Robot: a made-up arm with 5 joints. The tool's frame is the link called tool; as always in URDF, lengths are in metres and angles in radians. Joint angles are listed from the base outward.
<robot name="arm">
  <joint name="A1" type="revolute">
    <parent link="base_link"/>
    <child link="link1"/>
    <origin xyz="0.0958 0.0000 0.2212" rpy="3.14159 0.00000 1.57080"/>
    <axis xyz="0 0 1"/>
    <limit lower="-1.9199" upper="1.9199"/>
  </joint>
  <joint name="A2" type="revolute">
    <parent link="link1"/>
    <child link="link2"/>
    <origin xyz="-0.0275 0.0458 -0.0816" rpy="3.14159 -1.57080 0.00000"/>
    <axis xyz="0 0 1"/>
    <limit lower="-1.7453" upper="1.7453"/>
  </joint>
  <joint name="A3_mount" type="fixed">
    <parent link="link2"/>
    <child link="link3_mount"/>
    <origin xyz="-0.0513 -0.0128 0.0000" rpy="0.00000 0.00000 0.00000"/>
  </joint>
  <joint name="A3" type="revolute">
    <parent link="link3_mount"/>
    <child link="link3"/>
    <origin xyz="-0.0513 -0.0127 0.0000" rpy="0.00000 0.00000 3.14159"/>
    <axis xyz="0 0 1"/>
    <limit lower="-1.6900" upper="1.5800"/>
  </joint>
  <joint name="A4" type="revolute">
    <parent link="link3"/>
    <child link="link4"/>
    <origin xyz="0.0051 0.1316 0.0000" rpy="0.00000 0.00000 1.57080"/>
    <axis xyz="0 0 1"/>
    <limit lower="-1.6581" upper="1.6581"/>
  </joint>
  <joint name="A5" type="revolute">
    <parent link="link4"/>
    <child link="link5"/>
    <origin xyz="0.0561 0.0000 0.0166" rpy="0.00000 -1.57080 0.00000"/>
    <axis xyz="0 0 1"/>
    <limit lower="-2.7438" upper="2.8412"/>
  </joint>
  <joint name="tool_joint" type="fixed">
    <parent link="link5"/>
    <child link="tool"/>
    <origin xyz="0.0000 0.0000 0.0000" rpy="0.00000 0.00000 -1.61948"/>
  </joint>
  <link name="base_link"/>
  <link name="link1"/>
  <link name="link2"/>
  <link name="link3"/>
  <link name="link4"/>
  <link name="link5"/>
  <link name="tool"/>
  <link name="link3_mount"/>
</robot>
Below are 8 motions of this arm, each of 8 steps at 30 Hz.
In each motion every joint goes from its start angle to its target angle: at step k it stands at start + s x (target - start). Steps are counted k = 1, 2, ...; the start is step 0. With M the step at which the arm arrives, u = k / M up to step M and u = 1 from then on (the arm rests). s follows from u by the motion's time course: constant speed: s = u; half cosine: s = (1 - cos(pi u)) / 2; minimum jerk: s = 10 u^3 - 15 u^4 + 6 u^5.
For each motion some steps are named. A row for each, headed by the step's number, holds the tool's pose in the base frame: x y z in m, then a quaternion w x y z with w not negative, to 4 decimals.
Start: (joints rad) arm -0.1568 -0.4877 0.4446 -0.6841 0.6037
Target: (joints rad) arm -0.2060 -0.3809 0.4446 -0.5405 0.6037
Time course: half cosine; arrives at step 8
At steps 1, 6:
1: 0.2893 0.0199 0.4526 0.3877 -0.1792 -0.8926 0.1445
6: 0.3041 0.0308 0.4336 0.4690 -0.1530 -0.8498 0.1856

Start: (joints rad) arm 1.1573 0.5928 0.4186 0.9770 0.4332
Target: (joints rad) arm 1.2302 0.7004 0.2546 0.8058 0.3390
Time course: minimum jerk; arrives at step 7
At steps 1, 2, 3, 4, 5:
1: 0.1564 -0.1659 0.2133 0.9059 0.1426 0.1469 -0.3706
2: 0.1561 -0.1693 0.2122 0.9047 0.1330 0.1373 -0.3809
3: 0.1555 -0.1755 0.2102 0.9015 0.1153 0.1196 -0.3995
4: 0.1545 -0.1828 0.2080 0.8966 0.0944 0.0985 -0.4212
5: 0.1535 -0.1891 0.2063 0.8914 0.0768 0.0805 -0.4393

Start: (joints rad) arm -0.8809 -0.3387 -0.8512 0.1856 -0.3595
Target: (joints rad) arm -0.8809 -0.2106 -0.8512 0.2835 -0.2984
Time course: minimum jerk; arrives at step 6
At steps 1, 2, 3, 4, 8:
1: 0.1752 0.0790 0.5790 0.2754 0.5754 -0.7672 0.0666
2: 0.1796 0.0844 0.5770 0.2933 0.5679 -0.7657 0.0726
3: 0.1868 0.0932 0.5731 0.3228 0.5549 -0.7622 0.0830
4: 0.1939 0.1018 0.5687 0.3517 0.5415 -0.7578 0.0938
8: 0.1990 0.1079 0.5653 0.3723 0.5315 -0.7540 0.1018

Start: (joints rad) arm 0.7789 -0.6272 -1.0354 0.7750 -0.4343
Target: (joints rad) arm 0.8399 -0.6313 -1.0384 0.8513 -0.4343
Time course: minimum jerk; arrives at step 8
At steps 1, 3, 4, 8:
1: 0.1056 -0.0250 0.5749 0.2708 -0.1393 -0.9317 -0.1981
3: 0.1055 -0.0255 0.5742 0.2760 -0.1462 -0.9275 -0.2052
4: 0.1054 -0.0259 0.5735 0.2804 -0.1521 -0.9238 -0.2115
8: 0.1051 -0.0267 0.5721 0.2899 -0.1651 -0.9153 -0.2257

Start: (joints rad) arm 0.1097 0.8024 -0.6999 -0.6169 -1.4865
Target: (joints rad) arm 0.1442 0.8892 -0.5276 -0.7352 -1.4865
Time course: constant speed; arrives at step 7
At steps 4, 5, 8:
4: 0.4112 -0.0520 0.3471 0.3624 0.5448 -0.6430 -0.3981
5: 0.4109 -0.0536 0.3401 0.3671 0.5397 -0.6402 -0.4052
8: 0.4096 -0.0566 0.3263 0.3762 0.5294 -0.6342 -0.4195

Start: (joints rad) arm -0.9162 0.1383 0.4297 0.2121 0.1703
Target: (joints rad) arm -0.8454 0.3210 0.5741 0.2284 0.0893
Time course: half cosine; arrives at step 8
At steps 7, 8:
7: 0.2456 0.1534 0.2438 0.8784 0.0893 -0.2100 0.4199
8: 0.2452 0.1521 0.2420 0.8810 0.0869 -0.2041 0.4180

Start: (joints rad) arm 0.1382 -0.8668 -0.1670 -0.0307 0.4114
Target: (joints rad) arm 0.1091 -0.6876 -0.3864 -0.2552 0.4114
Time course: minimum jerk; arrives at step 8
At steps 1, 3, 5, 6, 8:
1: 0.1678 -0.0210 0.5537 0.2468 -0.2399 -0.9385 0.0279
3: 0.1674 -0.0204 0.5589 0.2136 -0.2383 -0.9471 0.0249
5: 0.1667 -0.0193 0.5667 0.1554 -0.2347 -0.9594 0.0192
6: 0.1664 -0.0189 0.5694 0.1330 -0.2331 -0.9632 0.0168
8: 0.1662 -0.0187 0.5709 0.1195 -0.2320 -0.9652 0.0152

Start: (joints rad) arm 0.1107 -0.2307 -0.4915 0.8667 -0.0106
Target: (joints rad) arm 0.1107 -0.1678 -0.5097 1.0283 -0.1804
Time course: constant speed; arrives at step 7
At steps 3, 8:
3: 0.2951 -0.0331 0.4845 0.7787 0.0066 -0.6201 -0.0950
8: 0.2992 -0.0336 0.4754 0.8078 0.0339 -0.5719 -0.1386

